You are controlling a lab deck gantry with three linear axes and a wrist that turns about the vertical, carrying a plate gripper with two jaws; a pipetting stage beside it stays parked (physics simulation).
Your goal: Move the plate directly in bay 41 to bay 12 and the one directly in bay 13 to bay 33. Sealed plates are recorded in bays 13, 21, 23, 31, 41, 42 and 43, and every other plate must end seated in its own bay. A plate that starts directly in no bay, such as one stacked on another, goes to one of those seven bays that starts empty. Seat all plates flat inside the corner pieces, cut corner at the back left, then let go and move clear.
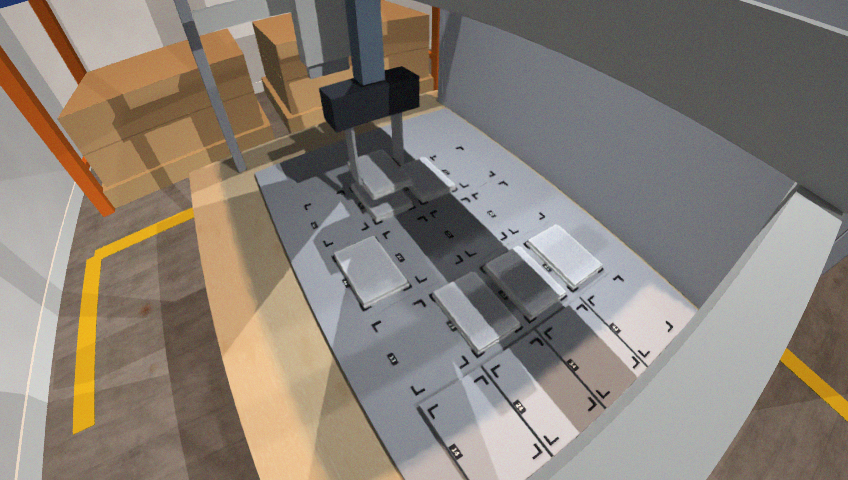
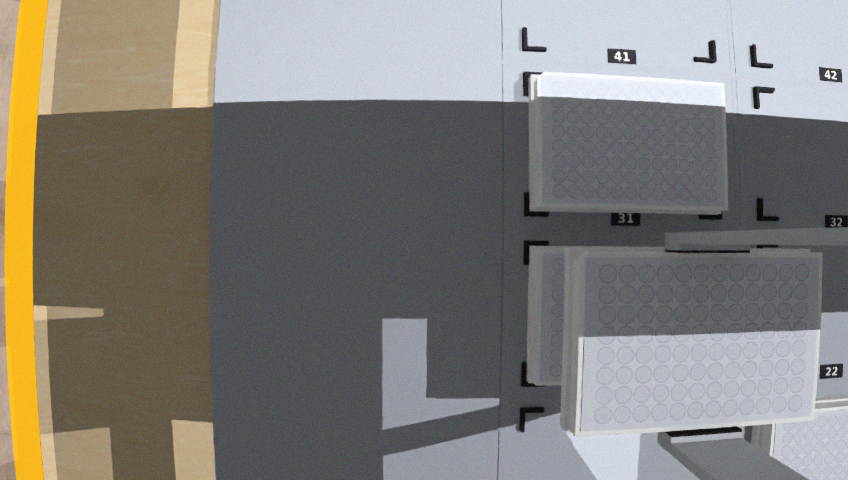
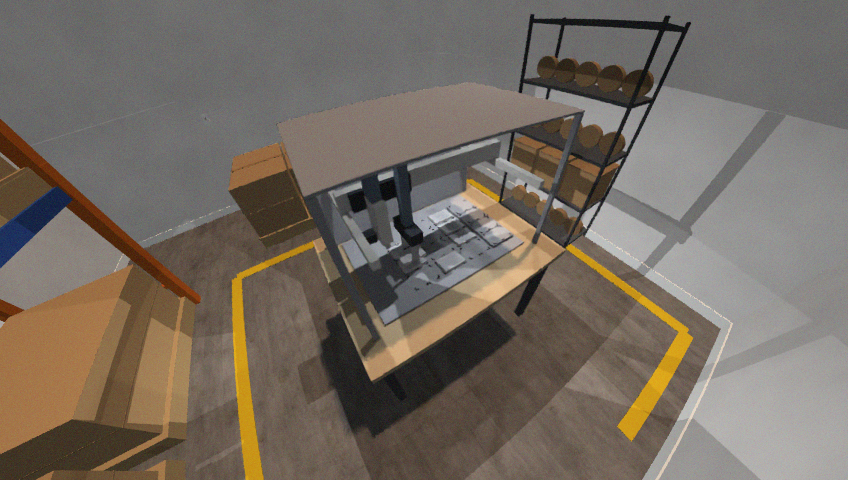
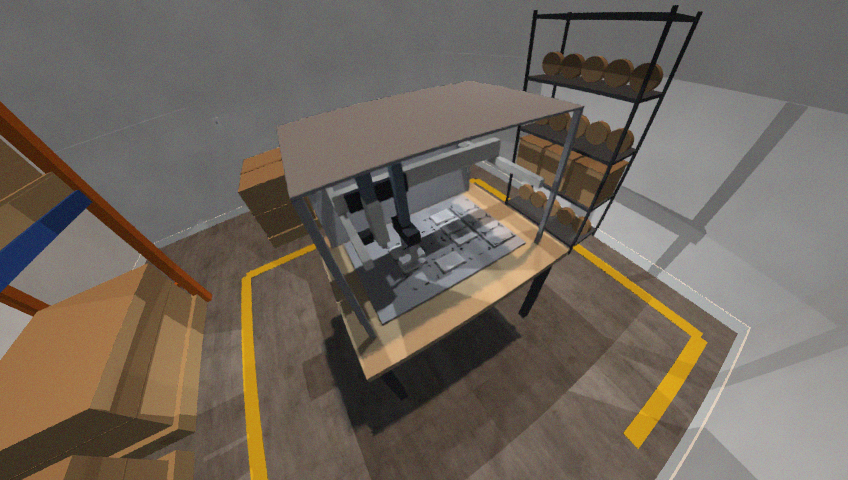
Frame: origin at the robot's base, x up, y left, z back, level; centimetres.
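Where they show: gripper, fingertip midpoint: (image 1: 378, 172) (image 2: 697, 338) (image 3: 411, 254) (image 4: 410, 254); robot's base at its link origin: (image 1: 306, 206) (image 3: 416, 289) (image 4: 415, 289).
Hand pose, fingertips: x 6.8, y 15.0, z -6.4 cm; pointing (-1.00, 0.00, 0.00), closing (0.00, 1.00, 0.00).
Observation:
Each offset is from my fingertips to the top centre of the thing. "pt": to the spot under its first point.
My gripper (image 1: 381, 177) (image 2: 706, 340) is shut on a plate {dz +0.0, dx +0.7, dy +0.0 cm} (image 1: 376, 172) (image 2: 702, 374), held level above bay 21. Below it another plate {dz +0.0, dx -5.4, dy +0.0 cm} (image 1: 389, 209) (image 2: 544, 321) lies in bay 21, mostly hidden; a gap shows between them. A plate {dz +0.0, dx -5.4, dy +10.7 cm} (image 1: 425, 179) (image 2: 630, 151) sits in bay 31, close behind. A plate {dz -16.4, dx -5.4, dy -10.7 cm} (image 1: 371, 270) (image 2: 812, 449) sits in bay 12. Other plates sit in bay 23 {pt dz -33.6, dx -5.4, dy -0.5 cm} (image 1: 476, 312), bay 33 {pt dz -33.4, dx -5.4, dy +9.8 cm} (image 1: 523, 282) and bay 43 {pt dz -32.8, dx -5.4, dy +21.3 cm} (image 1: 565, 252). Bays 13, 41 and 42 hold no plate.
The parked pipetting stage (image 3: 381, 223) stands beside the gripper's column. A grey post (image 1: 208, 89) rises at the deck's left end, with cardboard boxes (image 1: 172, 77) beyond. A pale beam (image 1: 743, 309) crosses the right end, and a grey wall (image 1: 565, 118) runs behind the deck.

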